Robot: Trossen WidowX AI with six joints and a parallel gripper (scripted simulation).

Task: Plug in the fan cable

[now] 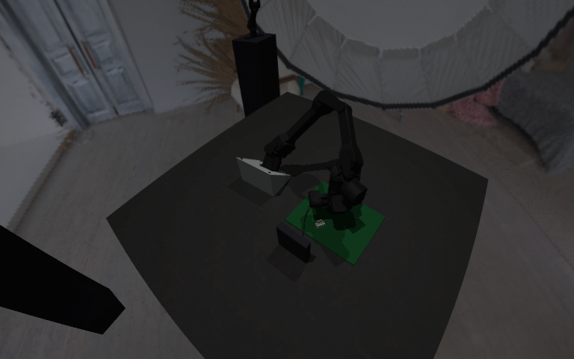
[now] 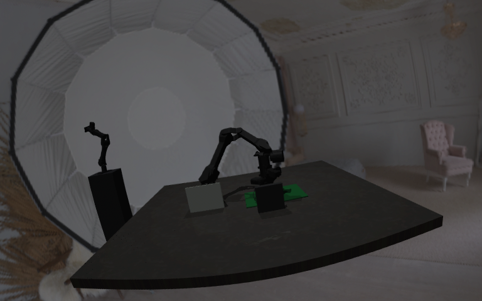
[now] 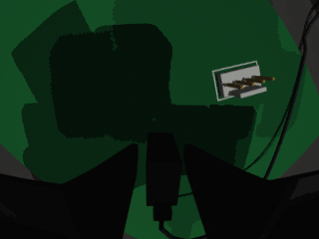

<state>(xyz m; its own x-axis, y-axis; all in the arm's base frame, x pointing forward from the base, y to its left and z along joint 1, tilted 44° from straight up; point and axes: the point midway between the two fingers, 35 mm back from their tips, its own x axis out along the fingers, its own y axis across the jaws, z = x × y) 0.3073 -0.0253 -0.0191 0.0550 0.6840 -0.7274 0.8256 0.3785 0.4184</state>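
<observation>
Now: the green board 2 cm ahead of my gripper tip, 2 cm to the right of it and 3 cm below it. From my gripper tip the other things lie so: fan box (5 cm behind, 20 cm to the right, 4 cm above); then black plug (1 cm to the left, 1 cm above).
</observation>
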